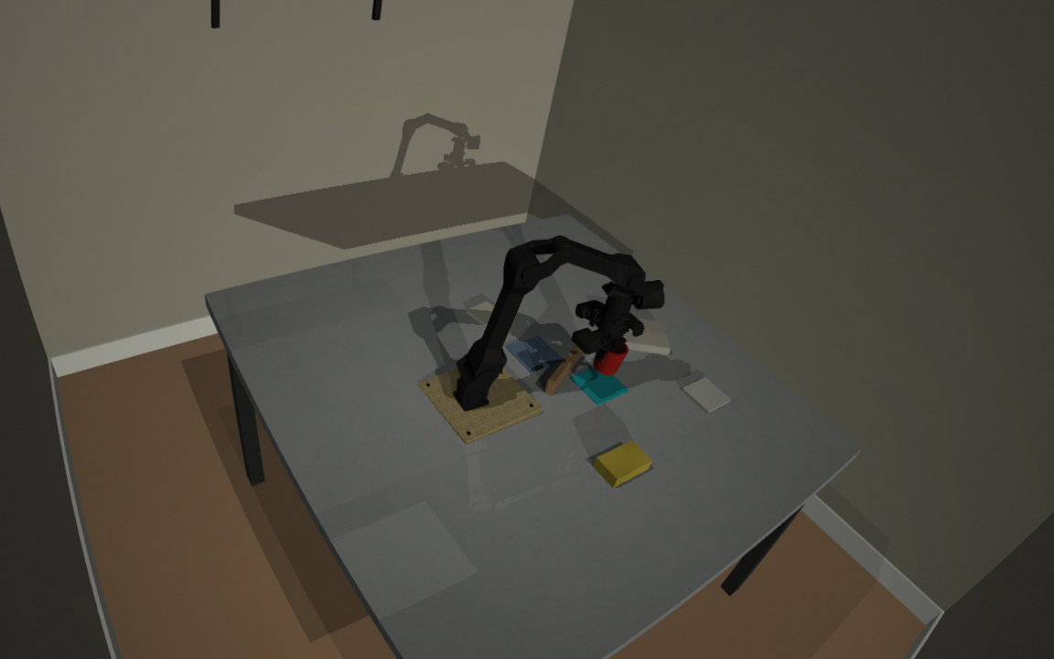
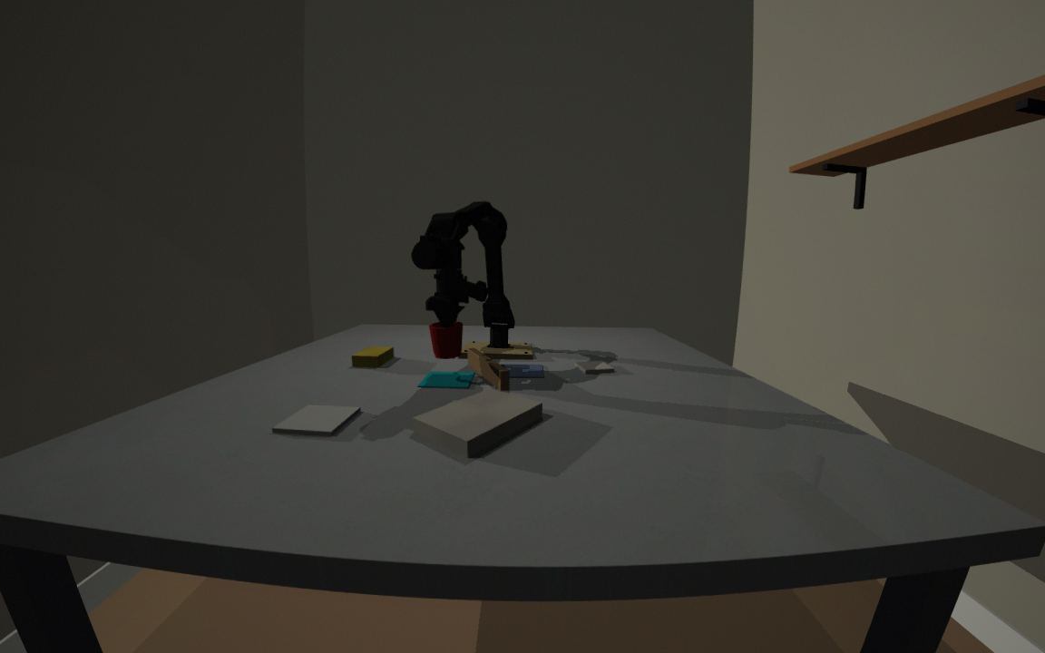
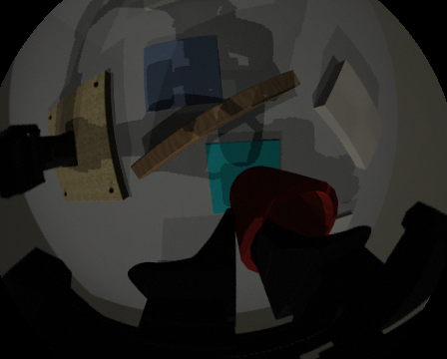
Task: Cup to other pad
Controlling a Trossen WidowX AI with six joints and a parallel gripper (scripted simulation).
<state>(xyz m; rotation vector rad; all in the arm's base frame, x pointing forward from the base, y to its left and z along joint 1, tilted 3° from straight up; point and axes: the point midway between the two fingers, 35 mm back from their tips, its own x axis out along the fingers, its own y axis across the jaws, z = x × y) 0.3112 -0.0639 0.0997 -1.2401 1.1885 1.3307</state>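
The teal pad lies 100 mm below my gripper tip and 30 mm ahead of it. The rest, counted from my gripper tip: red cup (30 mm ahead); then wooden bar (80 mm to the left, 80 mm below, 20 mm behind); then blue pad (160 mm to the left, 100 mm below, 70 mm behind).
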